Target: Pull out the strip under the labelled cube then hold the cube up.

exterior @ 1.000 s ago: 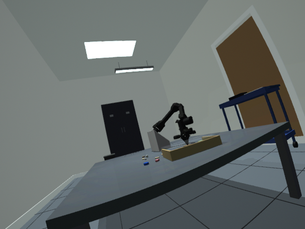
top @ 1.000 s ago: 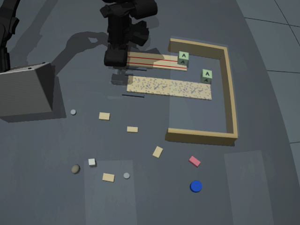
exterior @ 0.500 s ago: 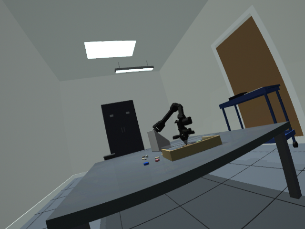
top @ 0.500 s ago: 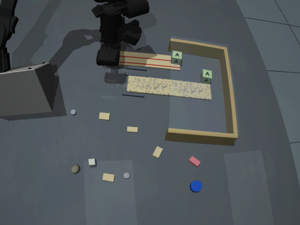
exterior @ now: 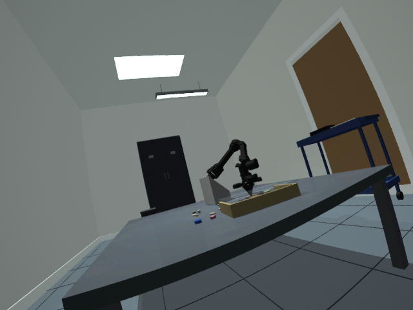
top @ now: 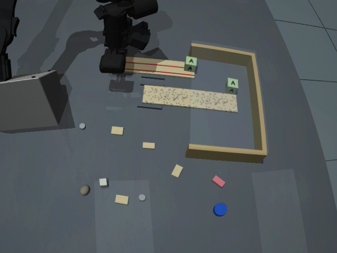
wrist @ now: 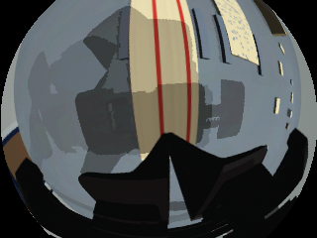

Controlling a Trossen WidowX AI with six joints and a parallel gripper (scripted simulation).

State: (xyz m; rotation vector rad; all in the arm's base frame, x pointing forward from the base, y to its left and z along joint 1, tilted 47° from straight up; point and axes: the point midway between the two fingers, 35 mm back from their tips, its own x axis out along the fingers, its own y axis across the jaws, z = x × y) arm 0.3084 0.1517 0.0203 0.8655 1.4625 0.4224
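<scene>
My gripper tip is 17 cm short of the speckled strip and 15 cm to the left of it. Also, from my gripper tip: blue disc: 16 cm ahead, 45 cm to the right; then pink block: 18 cm ahead, 38 cm to the right; then white cube: 8 cm behind, 34 cm to the right.
</scene>
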